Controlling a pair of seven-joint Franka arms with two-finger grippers.
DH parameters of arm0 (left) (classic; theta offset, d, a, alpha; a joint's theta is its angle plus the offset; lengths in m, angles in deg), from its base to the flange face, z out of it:
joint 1: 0 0.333 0 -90
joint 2: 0 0 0 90
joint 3: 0 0.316 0.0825 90
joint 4: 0 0 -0.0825 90
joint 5: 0 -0.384 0 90
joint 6: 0 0 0.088 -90
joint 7: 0 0.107 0 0
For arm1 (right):
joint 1: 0 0.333 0 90
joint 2: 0 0 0 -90
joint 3: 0 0.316 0.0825 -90
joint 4: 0 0 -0.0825 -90
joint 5: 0 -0.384 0 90
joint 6: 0 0 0.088 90
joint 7: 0 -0.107 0 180
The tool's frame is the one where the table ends.
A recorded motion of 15 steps. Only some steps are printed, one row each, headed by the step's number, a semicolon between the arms.
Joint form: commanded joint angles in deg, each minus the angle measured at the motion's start. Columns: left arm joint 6, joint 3, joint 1, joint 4, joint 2, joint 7, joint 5; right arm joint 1, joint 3, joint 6, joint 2, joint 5, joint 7, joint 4.
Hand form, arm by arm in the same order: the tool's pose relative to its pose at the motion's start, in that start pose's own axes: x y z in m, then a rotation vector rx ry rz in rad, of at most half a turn. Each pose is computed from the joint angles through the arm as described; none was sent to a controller.
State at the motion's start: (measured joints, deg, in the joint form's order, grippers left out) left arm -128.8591 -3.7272 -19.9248 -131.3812 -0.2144 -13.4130 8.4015; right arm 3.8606 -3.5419 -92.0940 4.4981 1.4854 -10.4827 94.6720
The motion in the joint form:
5: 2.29 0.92 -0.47 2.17 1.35 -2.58 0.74; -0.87 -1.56 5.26 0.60 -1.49 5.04 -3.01
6: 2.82 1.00 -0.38 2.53 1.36 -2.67 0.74; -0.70 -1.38 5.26 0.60 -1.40 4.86 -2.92
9: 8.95 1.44 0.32 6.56 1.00 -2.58 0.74; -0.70 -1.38 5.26 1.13 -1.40 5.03 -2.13
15: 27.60 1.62 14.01 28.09 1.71 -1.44 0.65; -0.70 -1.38 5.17 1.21 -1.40 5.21 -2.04
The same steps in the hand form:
5: 0.0078 -0.0002 -0.0015 -0.0064 -0.0275 -0.0589; -0.0081 0.0227 -0.0219 0.0239 -0.0329 -0.0451
6: 0.0089 -0.0010 -0.0035 -0.0064 -0.0305 -0.0627; -0.0085 0.0196 -0.0212 0.0220 -0.0342 -0.0480
9: 0.0170 -0.0039 -0.0300 -0.0070 -0.0604 -0.0705; -0.0115 0.0202 -0.0197 0.0223 -0.0388 -0.0511
15: 0.0706 -0.1058 -0.1854 -0.0559 -0.0043 -0.2371; -0.0118 0.0203 -0.0198 0.0226 -0.0374 -0.0542

